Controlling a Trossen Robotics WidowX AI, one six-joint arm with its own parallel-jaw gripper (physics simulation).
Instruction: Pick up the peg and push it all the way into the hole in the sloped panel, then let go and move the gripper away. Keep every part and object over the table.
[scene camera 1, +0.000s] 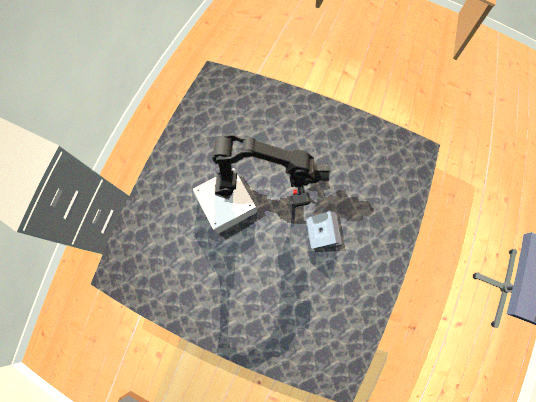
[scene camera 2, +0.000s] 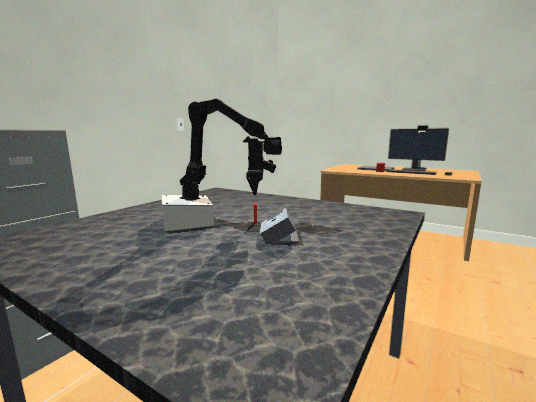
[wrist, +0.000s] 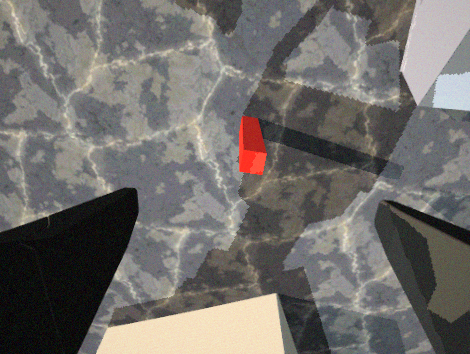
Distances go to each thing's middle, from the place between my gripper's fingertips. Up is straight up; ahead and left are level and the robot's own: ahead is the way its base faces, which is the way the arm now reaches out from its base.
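Position of my gripper relative to the red peg (wrist: 252, 149): 90 mm above.
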